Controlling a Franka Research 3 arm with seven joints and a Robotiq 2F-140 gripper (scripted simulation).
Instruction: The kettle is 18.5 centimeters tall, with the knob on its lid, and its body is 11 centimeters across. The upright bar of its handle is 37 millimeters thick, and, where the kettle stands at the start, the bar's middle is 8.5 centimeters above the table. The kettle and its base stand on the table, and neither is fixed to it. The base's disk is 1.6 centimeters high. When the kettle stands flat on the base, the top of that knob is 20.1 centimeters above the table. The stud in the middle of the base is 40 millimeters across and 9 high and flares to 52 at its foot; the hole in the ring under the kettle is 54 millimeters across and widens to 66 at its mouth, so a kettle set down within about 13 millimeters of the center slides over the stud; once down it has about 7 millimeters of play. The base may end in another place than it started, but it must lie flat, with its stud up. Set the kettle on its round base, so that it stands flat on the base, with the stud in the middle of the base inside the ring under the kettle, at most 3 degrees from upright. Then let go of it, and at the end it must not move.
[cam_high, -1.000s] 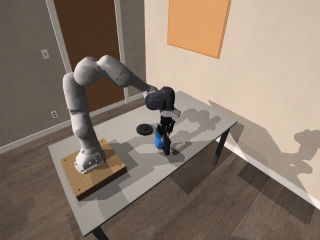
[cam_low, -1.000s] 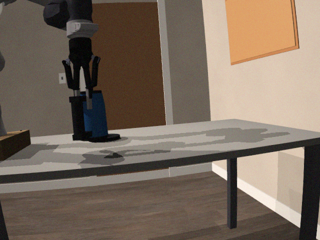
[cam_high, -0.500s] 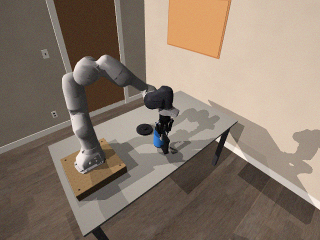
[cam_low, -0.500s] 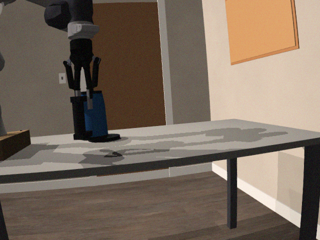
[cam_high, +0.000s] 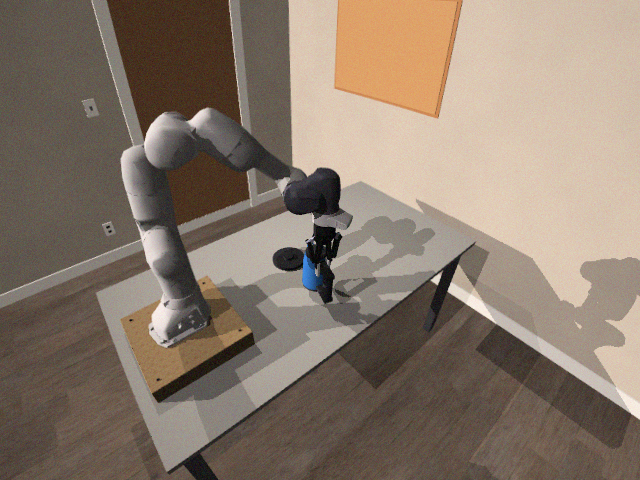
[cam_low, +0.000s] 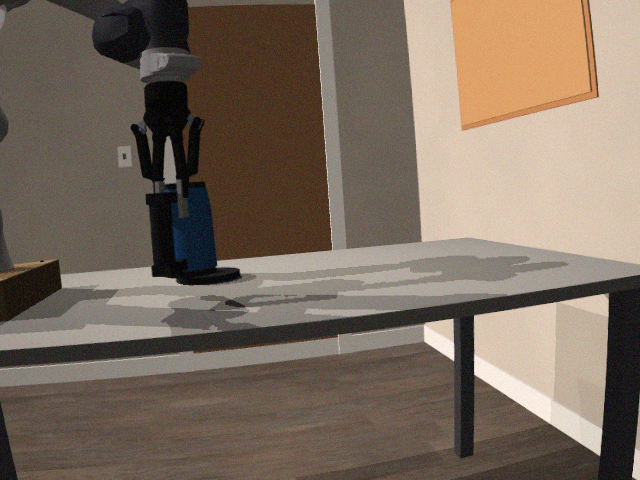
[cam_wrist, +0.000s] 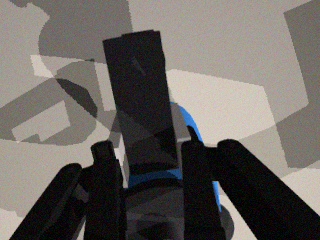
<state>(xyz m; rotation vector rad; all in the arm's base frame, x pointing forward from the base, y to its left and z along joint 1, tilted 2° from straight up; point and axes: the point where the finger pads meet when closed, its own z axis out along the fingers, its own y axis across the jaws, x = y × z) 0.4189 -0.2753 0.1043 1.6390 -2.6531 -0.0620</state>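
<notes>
Now: the blue kettle 50 mm below my hand, 30 mm to the left of it and 10 mm ahead of it. Also, from my hand: round black base: 280 mm to the left, 180 mm below, 90 mm ahead.
</notes>
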